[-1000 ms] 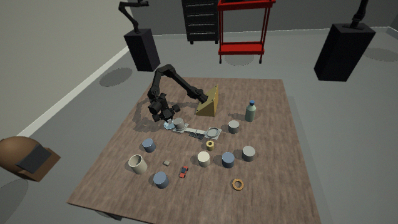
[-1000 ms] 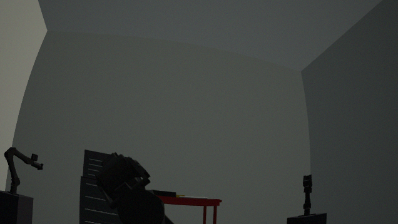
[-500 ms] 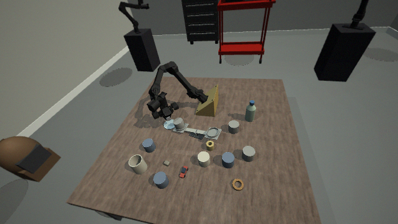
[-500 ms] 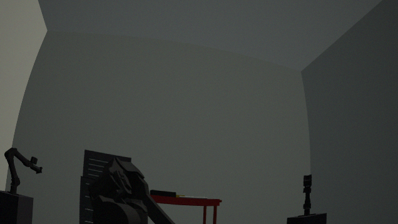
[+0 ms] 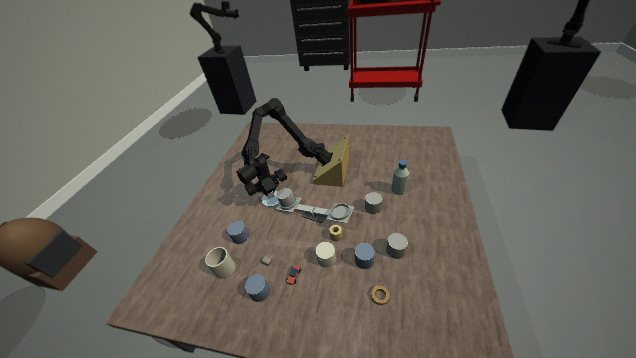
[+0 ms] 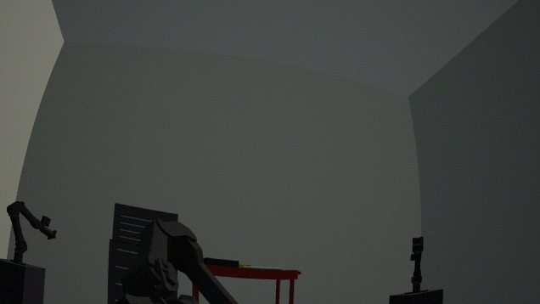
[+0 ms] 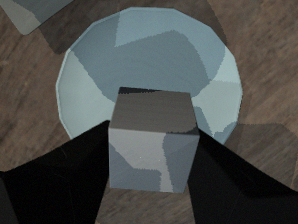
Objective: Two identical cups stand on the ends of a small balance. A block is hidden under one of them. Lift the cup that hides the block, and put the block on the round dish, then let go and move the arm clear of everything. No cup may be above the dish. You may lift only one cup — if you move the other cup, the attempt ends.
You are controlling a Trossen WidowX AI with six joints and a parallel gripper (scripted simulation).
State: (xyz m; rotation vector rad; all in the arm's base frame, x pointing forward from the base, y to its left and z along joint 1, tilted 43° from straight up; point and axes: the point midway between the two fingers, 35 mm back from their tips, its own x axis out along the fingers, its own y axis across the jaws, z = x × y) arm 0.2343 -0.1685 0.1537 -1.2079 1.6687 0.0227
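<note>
My gripper tip is now 10 mm below the grey block. The rest, counted from my gripper tip: pale blue round dish 30 mm below; toy car 340 mm ahead, 230 mm to the left, 20 mm below; small balance 60 mm ahead, 230 mm to the left, 10 mm below.
</note>
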